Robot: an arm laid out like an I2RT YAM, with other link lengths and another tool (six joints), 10 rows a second.
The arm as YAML. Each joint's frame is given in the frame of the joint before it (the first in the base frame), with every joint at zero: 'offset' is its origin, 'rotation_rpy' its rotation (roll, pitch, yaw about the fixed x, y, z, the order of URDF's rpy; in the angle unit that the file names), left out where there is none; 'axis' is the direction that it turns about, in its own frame. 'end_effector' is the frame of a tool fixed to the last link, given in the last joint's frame.
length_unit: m
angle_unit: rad
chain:
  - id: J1
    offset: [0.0, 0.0, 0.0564]
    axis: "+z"
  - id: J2
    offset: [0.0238, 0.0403, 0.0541]
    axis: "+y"
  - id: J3
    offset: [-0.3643, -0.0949, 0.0]
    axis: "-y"
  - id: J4
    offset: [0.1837, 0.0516, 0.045]
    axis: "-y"
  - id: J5
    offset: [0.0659, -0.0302, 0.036]
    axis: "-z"
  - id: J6
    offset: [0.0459, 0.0, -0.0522]
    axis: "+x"
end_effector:
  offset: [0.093, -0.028, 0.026]
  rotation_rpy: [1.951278, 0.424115, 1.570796]
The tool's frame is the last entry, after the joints.
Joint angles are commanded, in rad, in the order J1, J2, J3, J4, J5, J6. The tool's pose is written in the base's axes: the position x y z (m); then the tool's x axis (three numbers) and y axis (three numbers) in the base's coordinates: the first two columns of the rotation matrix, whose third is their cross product. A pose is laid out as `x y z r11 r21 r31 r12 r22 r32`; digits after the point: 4 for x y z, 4 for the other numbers.
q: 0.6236, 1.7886, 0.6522, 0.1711, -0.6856, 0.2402
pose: 0.2537 0.2181 0.1599 -0.8541 0.3231 0.4077 0.4784 0.7957 0.3716
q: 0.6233, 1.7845, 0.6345, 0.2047, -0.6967, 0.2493
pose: 0.2523 0.2186 0.1612 -0.8558 0.3150 0.4104 0.4766 0.7887 0.3884
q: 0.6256, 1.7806, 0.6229, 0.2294, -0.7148, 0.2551
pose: 0.2499 0.2205 0.1634 -0.8589 0.2979 0.4165 0.4689 0.7845 0.4058
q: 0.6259, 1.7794, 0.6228, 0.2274, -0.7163, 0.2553
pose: 0.2493 0.2205 0.1635 -0.8586 0.2968 0.4180 0.4687 0.7848 0.4054
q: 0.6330, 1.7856, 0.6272, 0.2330, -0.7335, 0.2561
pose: 0.2480 0.2251 0.1642 -0.8611 0.2766 0.4267 0.4577 0.7872 0.4133
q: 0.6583, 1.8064, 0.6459, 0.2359, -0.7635, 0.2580
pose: 0.2446 0.2378 0.1640 -0.8651 0.2316 0.4449 0.4306 0.7978 0.4220
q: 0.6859, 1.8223, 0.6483, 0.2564, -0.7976, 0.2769
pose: 0.2375 0.2493 0.1633 -0.8607 0.1884 0.4731 0.4120 0.8036 0.4296
